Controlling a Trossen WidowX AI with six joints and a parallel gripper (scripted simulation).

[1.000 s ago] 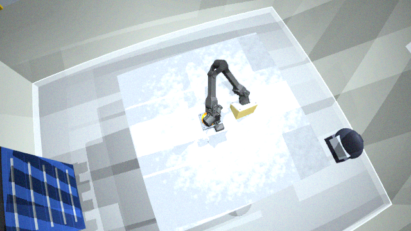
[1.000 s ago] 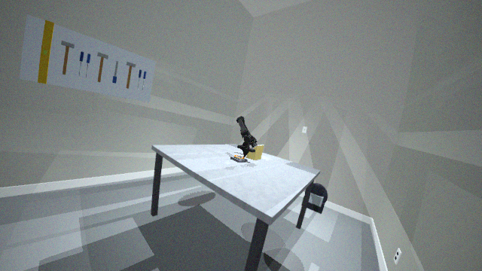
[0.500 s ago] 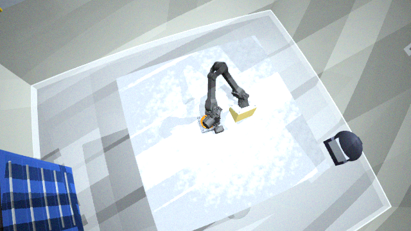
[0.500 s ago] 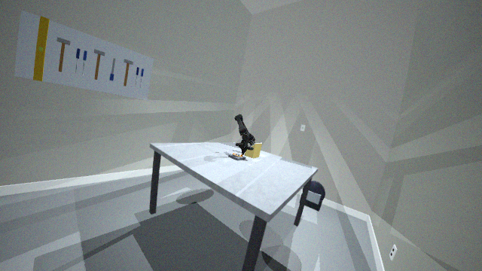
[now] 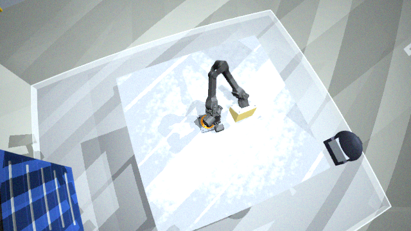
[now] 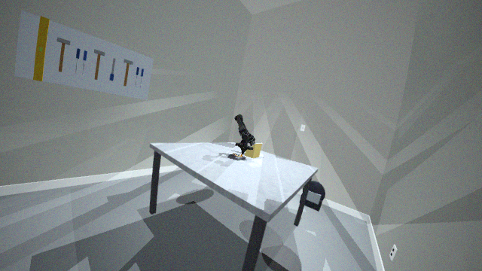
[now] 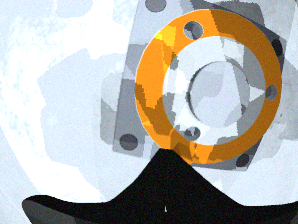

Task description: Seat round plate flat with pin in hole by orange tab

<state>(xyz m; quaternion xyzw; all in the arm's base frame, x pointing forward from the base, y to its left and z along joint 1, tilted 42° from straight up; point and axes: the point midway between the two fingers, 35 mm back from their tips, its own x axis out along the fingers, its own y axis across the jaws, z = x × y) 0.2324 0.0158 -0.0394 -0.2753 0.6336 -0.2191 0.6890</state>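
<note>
Right now the grey base is 40 mm ahead of my gripper tip, 30 mm to the right of it and 20 mm below it.
</note>
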